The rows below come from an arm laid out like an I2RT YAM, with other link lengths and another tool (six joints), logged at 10 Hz.
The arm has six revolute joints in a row. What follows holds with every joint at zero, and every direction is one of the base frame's. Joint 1 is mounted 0.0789 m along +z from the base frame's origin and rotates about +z. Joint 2 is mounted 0.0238 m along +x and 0.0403 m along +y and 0.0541 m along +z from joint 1 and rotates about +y. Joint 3 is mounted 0.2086 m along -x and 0.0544 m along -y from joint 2 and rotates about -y. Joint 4 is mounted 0.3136 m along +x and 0.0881 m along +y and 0.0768 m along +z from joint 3 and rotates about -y. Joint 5 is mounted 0.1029 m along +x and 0.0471 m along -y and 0.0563 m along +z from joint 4 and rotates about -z. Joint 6 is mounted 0.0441 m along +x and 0.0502 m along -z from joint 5 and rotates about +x. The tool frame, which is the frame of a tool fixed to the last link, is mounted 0.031 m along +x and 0.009 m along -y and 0.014 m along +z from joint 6; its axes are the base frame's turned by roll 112.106, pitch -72.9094 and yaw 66.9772 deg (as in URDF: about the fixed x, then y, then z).
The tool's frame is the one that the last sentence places.
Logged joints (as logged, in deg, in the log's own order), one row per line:
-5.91 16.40 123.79 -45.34 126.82 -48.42
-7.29 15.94 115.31 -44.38 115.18 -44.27
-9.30 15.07 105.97 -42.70 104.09 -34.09
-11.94 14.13 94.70 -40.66 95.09 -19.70
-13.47 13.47 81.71 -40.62 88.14 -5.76
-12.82 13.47 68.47 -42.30 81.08 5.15
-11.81 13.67 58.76 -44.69 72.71 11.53
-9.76 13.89 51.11 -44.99 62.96 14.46
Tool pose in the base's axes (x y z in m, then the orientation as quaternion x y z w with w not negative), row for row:
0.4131 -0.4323 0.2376 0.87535 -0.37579 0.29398 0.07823
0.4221 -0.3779 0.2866 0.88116 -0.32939 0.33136 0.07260
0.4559 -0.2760 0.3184 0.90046 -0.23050 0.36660 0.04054
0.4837 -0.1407 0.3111 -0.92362 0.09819 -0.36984 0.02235
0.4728 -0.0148 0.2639 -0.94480 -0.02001 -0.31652 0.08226
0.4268 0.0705 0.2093 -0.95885 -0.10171 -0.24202 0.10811
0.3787 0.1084 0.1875 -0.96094 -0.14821 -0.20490 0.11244
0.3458 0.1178 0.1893 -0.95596 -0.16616 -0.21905 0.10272
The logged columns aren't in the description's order. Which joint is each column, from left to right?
Columns, left to right: joint 5, joint 6, joint 3, joint 4, joint 2, joint 1.
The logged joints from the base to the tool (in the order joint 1, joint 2, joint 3, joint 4, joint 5, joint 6), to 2 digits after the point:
-48.42 126.82 123.79 -45.34 -5.91 16.40
-44.27 115.18 115.31 -44.38 -7.29 15.94
-34.09 104.09 105.97 -42.70 -9.30 15.07
-19.70 95.09 94.70 -40.66 -11.94 14.13
-5.76 88.14 81.71 -40.62 -13.47 13.47
5.15 81.08 68.47 -42.30 -12.82 13.47
11.53 72.71 58.76 -44.69 -11.81 13.67
14.46 62.96 51.11 -44.99 -9.76 13.89

